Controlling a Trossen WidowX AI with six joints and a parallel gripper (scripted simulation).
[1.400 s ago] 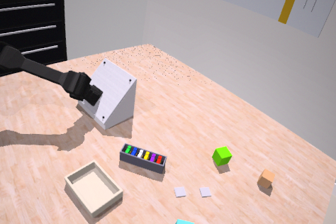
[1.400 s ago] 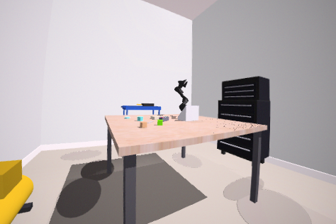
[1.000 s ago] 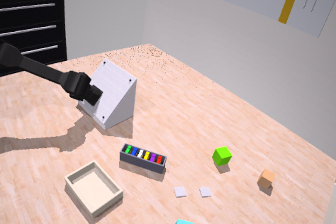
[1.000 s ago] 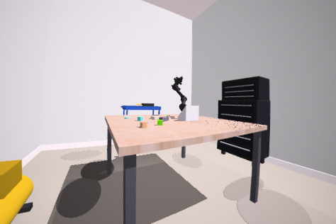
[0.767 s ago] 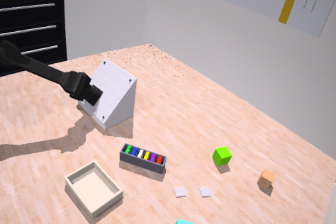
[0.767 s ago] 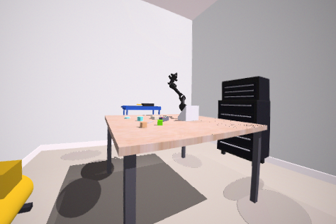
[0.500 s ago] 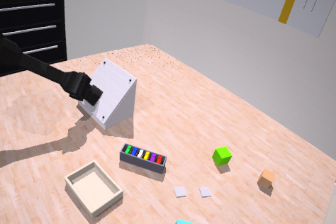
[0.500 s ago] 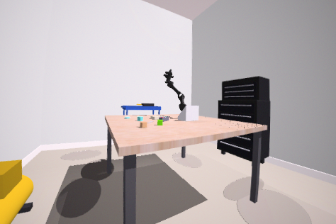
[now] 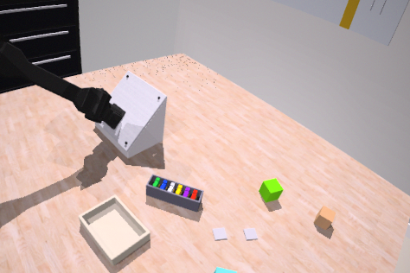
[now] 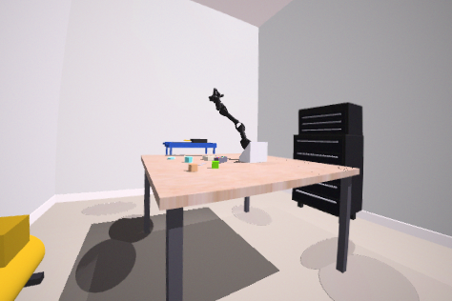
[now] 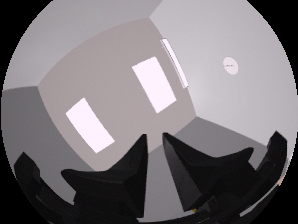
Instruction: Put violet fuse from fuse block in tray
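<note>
Right now the violet fuse is 66 cm below my gripper tip, 34 cm to the left of it and 15 cm ahead of it. The rest, counted from my gripper tip: beige tray (68 cm below, 16 cm to the left, 10 cm ahead).
</note>
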